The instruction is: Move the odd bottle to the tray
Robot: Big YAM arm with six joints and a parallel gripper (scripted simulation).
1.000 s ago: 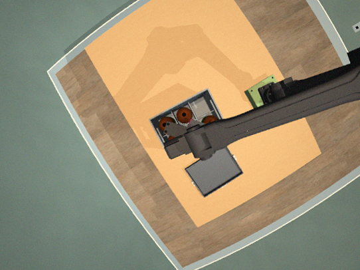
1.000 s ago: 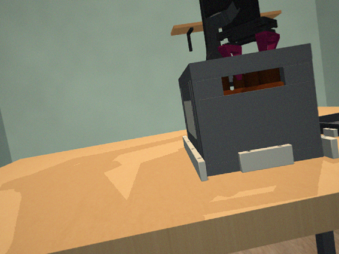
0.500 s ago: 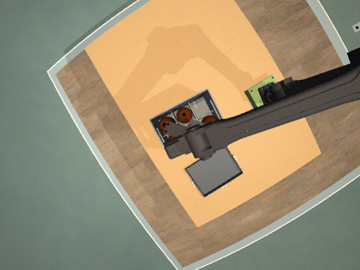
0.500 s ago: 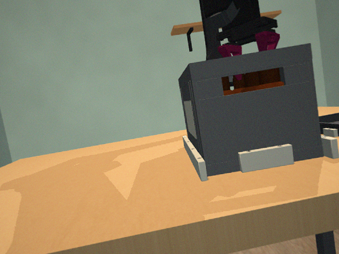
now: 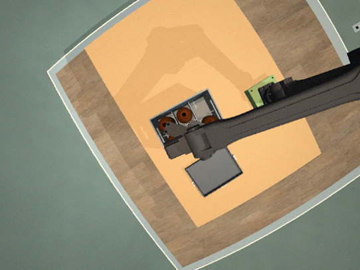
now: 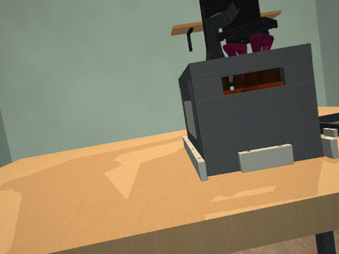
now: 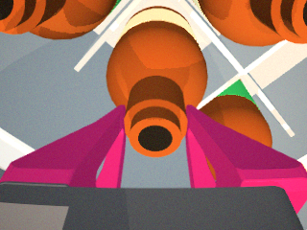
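My gripper is now 50 mm to the left of the dark grey crate and 70 mm above it. From my hand the other things lie so: grey tray: 10 mm behind, 240 mm to the left, 140 mm below.
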